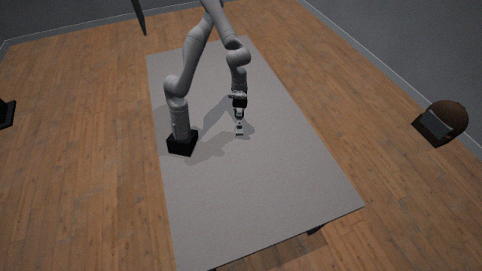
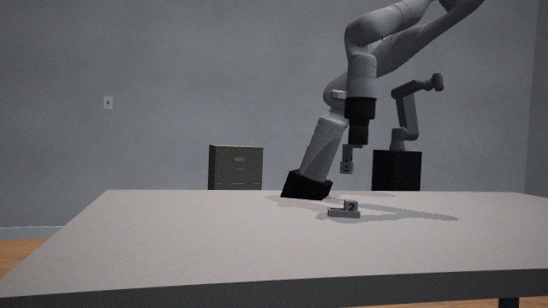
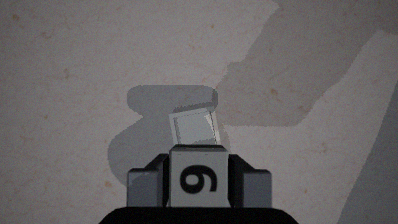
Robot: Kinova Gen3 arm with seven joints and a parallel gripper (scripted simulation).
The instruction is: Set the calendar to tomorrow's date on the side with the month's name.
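The calendar tray lies 13 cm below my hand. Also, from my hand: digit cube (1 cm below).
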